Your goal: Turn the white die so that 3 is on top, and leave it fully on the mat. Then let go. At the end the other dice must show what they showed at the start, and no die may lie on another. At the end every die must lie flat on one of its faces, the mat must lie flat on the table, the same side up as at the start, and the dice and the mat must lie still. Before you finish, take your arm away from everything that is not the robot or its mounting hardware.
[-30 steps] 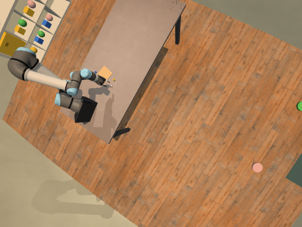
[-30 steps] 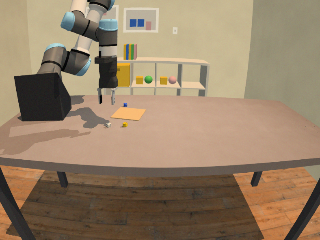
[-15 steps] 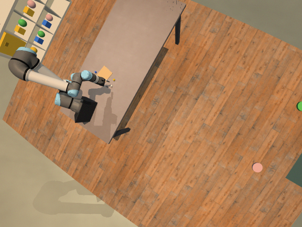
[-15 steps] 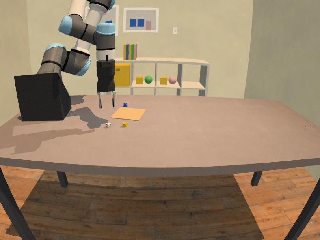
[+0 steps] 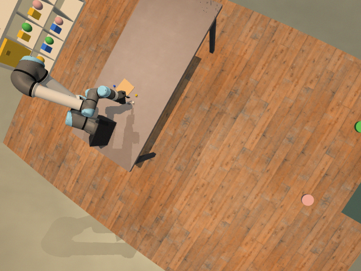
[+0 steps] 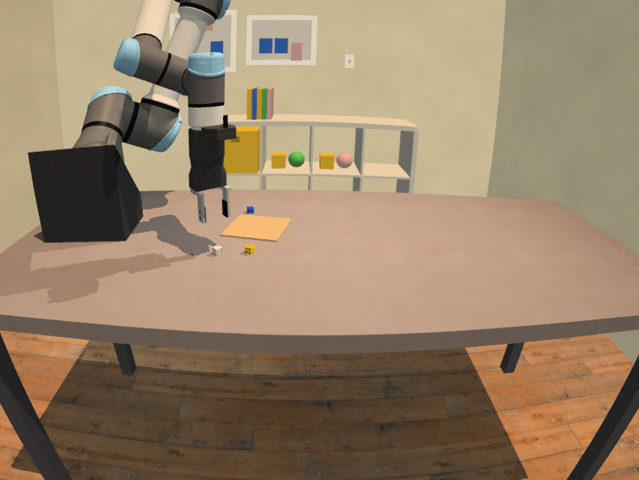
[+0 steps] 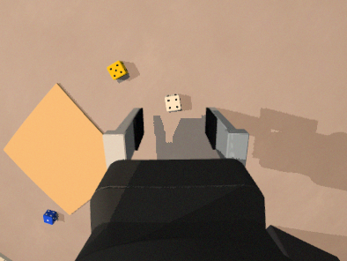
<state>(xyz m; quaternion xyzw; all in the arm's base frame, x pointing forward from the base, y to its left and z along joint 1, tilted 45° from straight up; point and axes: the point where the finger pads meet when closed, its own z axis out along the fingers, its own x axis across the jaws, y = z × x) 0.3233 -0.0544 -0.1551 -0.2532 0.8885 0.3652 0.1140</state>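
Now: the white die 9 cm below my hand. Also, from my hand: yellow die 9 cm below, 7 cm ahead; mat 14 cm to the left, 10 cm below, 9 cm ahead; blue die 25 cm to the left, 9 cm below, 7 cm ahead.
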